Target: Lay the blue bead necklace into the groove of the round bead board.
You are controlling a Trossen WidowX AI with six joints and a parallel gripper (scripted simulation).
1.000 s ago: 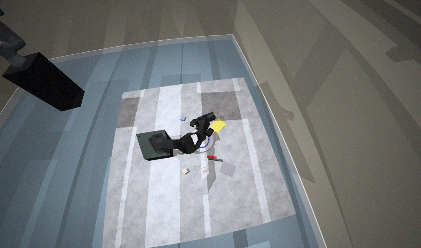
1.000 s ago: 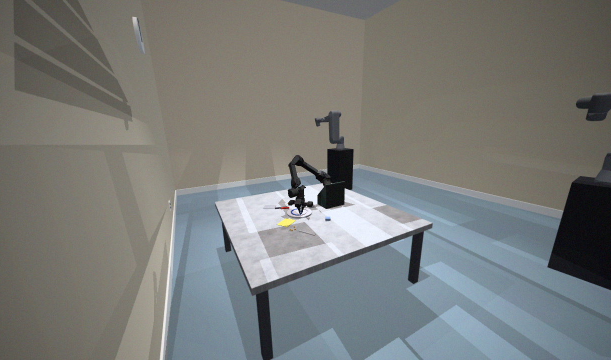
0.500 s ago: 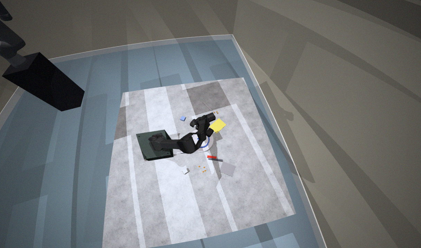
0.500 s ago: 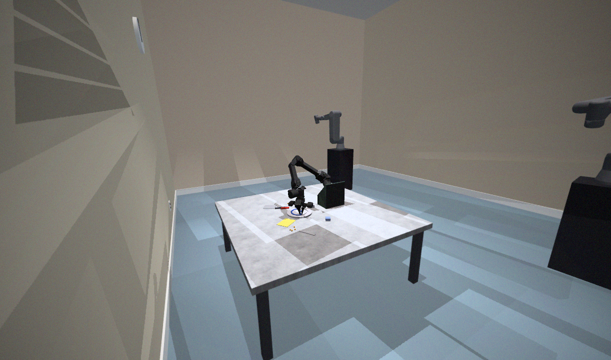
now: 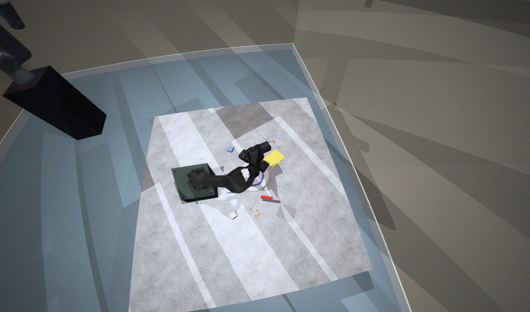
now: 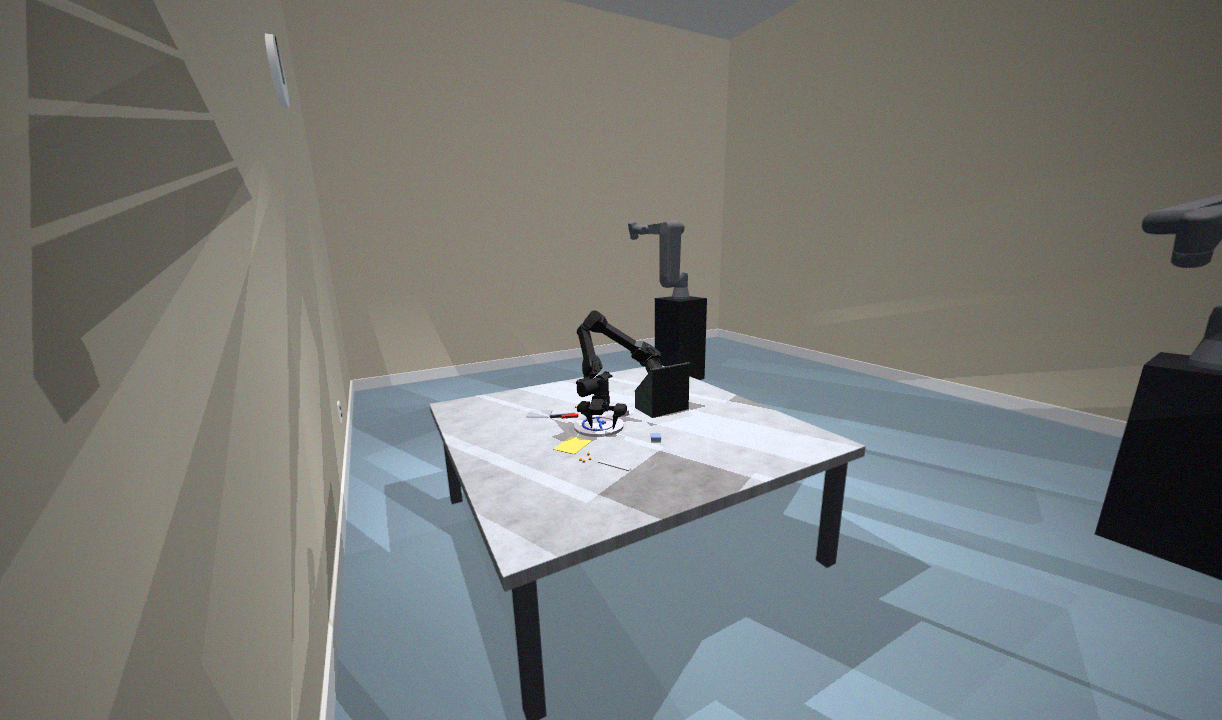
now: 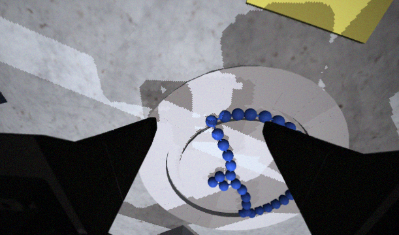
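My gripper tip is 20 mm past the round white bead board, 60 mm to the left of it and 10 mm above it. From my gripper tip the other things lie so: blue block 130 mm behind, 170 mm to the left, 10 mm below; yellow sheet 150 mm ahead, 30 mm to the left, 20 mm below; grey tool 40 mm ahead, 230 mm to the right, 10 mm below.
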